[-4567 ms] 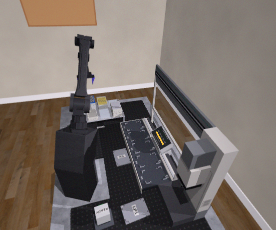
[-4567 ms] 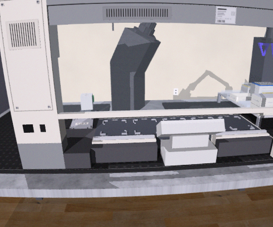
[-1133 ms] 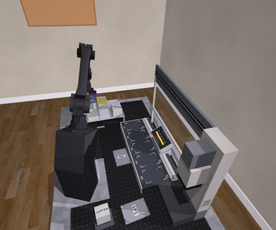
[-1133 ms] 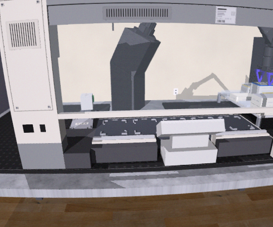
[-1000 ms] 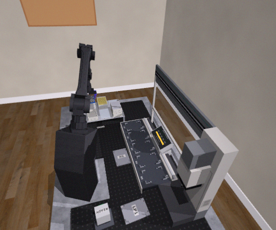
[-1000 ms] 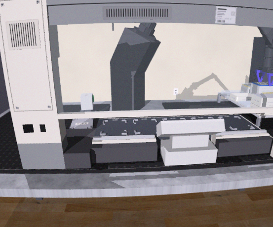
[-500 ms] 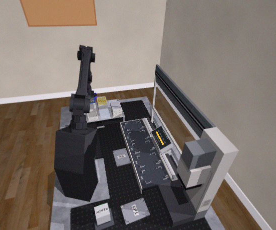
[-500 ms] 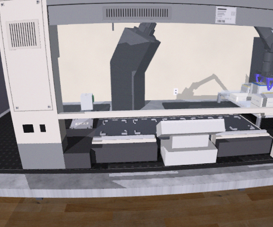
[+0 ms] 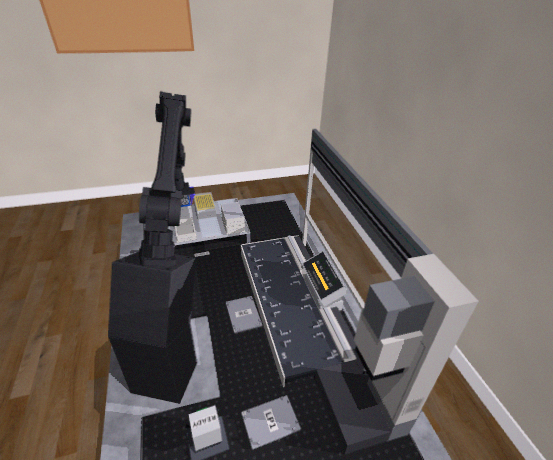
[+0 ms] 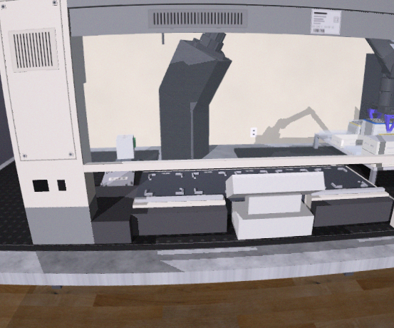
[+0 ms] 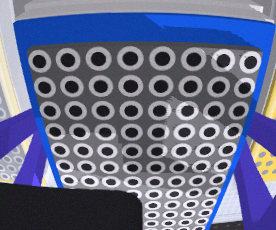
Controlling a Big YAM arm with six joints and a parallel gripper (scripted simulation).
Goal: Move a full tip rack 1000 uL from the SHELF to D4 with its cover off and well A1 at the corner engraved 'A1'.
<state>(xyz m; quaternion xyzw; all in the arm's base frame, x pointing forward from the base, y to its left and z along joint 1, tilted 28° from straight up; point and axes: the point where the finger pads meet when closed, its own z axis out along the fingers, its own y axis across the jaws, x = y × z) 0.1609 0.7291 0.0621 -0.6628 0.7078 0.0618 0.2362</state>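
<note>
The tip rack is 10 mm to the right of my hand and 10 mm ahead of it. Also, from my hand: stacked block (220 mm ahead, 140 mm to the right); shelf (70 mm to the right, 70 mm below, 60 mm ahead); white tray (130 mm to the right, 60 mm below).
</note>
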